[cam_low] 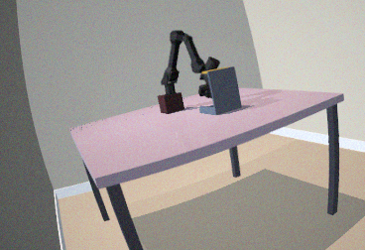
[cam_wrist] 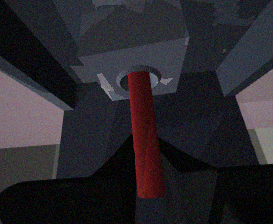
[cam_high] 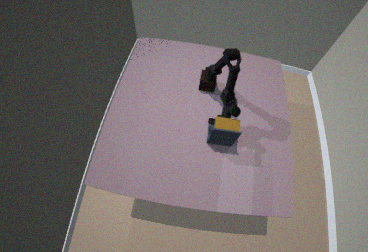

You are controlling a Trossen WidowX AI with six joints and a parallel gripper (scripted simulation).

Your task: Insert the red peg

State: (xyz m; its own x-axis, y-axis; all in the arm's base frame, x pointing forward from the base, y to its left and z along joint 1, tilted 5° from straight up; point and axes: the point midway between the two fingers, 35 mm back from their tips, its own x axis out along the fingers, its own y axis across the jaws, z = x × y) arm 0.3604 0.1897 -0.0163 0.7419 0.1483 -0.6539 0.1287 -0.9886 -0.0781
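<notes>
The red peg is 30 mm behind my gripper tip and 10 mm below it. Also, from my gripper tip: yellow roof 140 mm above, 30 mm behind.
</notes>
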